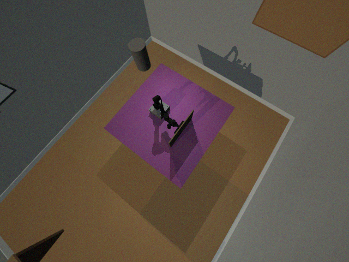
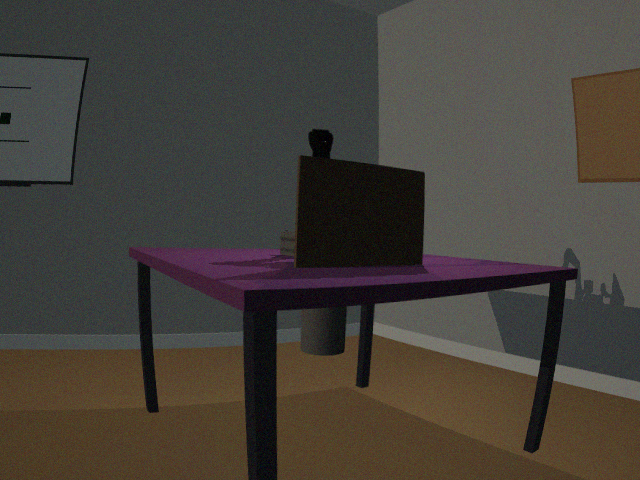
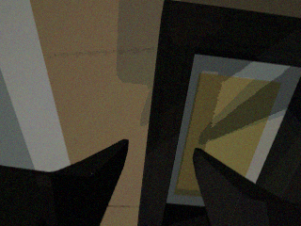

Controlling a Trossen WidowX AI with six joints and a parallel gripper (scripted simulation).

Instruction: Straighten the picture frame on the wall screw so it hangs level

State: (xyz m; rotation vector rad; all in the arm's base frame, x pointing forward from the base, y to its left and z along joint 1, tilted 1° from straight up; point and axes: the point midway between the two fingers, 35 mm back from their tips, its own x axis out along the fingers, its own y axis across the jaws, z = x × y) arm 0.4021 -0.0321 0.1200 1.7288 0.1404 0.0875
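The picture frame lies 1 cm ahead of my gripper tip, 1 cm to the left of it and 5 cm below it. Round my gripper tip: brown wall panel 2 cm ahead, 1 cm to the left, 6 cm below.
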